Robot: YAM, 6 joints.
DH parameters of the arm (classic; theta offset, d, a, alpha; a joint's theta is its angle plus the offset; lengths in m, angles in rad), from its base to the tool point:
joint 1: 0 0.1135 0.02 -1.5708
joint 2: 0 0 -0.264 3.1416
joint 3: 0.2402 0 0.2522 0
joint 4: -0.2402 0 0.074 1.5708
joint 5: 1.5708 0 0 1.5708
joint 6: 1.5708 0.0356 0 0
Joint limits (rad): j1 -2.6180..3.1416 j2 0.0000..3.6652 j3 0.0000..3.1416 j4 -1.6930..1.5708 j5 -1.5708..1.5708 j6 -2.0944..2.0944
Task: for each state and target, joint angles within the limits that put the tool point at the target. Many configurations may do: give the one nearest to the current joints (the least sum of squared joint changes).
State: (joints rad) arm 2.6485 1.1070 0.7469 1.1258 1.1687 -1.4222
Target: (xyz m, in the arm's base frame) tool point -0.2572 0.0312 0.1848
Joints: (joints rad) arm 3.1416 1.4758 0.4116 0.9935 1.0684 -1.4222
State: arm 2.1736 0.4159 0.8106 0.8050 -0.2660 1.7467
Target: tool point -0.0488 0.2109 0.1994
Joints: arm 1.7676 1.0555 0.2977 0.5822 -0.1871 1.7467
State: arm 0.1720 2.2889 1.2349 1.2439 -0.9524 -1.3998
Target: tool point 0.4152 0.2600 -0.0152
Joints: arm 0.5030 2.7460 1.4772 1.1188 -0.8890 -1.3998
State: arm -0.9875 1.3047 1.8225 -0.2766 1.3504 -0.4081
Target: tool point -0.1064 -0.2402 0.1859
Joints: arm -1.8553 1.5313 0.8240 -0.5451 1.3455 -0.4081
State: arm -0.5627 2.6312 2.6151 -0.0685 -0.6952 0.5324
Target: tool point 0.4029 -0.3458 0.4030
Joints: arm -0.7558 2.3209 2.4948 -0.2251 -0.7669 0.5324
